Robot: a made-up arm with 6 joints. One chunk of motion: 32 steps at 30 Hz.
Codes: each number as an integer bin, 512 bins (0 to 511) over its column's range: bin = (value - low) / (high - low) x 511, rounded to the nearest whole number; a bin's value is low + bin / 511 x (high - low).
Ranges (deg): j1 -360.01..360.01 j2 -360.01..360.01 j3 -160..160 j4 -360.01..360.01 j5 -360.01..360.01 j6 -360.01..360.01
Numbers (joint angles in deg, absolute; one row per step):
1: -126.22 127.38 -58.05 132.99 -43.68 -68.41
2: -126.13 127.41 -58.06 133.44 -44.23 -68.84
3: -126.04 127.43 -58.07 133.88 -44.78 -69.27
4: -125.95 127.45 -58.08 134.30 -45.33 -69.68
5: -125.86 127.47 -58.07 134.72 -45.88 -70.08
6: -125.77 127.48 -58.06 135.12 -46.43 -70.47
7: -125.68 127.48 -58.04 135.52 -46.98 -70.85
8: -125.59 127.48 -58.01 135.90 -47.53 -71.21
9: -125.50 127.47 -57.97 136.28 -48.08 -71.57
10: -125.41 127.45 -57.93 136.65 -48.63 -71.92
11: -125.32 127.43 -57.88 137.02 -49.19 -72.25
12: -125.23 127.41 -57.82 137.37 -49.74 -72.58
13: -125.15 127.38 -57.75 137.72 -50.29 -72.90
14: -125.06 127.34 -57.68 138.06 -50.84 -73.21
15: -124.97 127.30 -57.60 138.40 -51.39 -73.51
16: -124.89 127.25 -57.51 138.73 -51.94 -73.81
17: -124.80 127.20 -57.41 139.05 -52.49 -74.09
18: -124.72 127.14 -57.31 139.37 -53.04 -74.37
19: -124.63 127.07 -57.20 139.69 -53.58 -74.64
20: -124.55 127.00 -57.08 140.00 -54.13 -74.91
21: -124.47 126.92 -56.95 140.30 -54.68 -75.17
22: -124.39 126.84 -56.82 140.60 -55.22 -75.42
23: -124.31 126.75 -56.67 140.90 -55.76 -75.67
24: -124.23 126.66 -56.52 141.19 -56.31 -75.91
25: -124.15 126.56 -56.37 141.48 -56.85 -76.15
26: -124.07 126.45 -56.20 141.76 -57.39 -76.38
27: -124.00 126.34 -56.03 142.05 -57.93 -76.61
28: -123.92 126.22 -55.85 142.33 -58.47 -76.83
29: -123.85 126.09 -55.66 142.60 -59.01 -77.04
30: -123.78 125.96 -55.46 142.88 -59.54 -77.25
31: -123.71 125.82 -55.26 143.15 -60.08 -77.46
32: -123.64 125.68 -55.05 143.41 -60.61 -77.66
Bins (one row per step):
1: 166 346 163 350 225 207
2: 166 346 163 350 224 207
3: 166 346 163 351 224 206
4: 166 346 163 351 223 206
5: 166 346 163 351 223 206
6: 166 346 163 351 223 205
7: 166 346 163 352 222 205
8: 166 346 163 352 222 205
9: 166 346 163 352 221 205
10: 166 346 163 352 221 204
11: 167 346 163 353 221 204
12: 167 346 163 353 220 204
13: 167 346 163 353 220 204
14: 167 346 163 353 219 204
15: 167 346 164 354 219 203
16: 167 346 164 354 219 203
17: 167 346 164 354 218 203
18: 167 346 164 354 218 203
19: 167 346 164 355 217 203
20: 167 346 164 355 217 202
21: 167 346 165 355 217 202
22: 167 346 165 355 216 202
23: 167 345 165 355 216 202
24: 167 345 165 356 216 202
25: 167 345 165 356 215 201
26: 167 345 166 356 215 201
27: 167 345 166 356 214 201
28: 168 345 166 357 214 201
29: 168 345 167 357 214 201
30: 168 345 167 357 213 201
31: 168 345 167 357 213 201
32: 168 345 168 357 212 200

